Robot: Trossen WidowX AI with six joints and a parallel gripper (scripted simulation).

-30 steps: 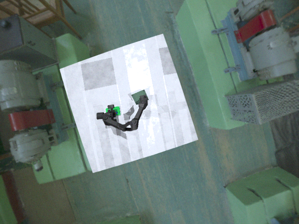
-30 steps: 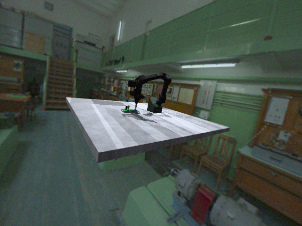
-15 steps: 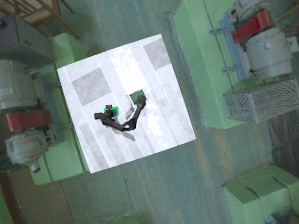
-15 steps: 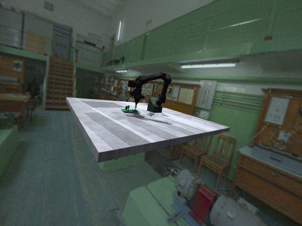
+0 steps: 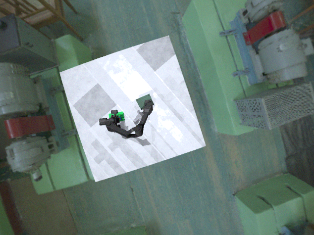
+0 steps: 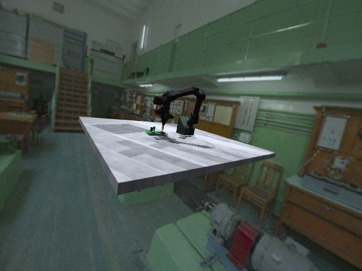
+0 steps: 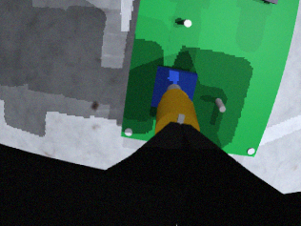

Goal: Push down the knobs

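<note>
My gripper tip is now 70 mm short of the green knob and 30 mm above it.
</note>
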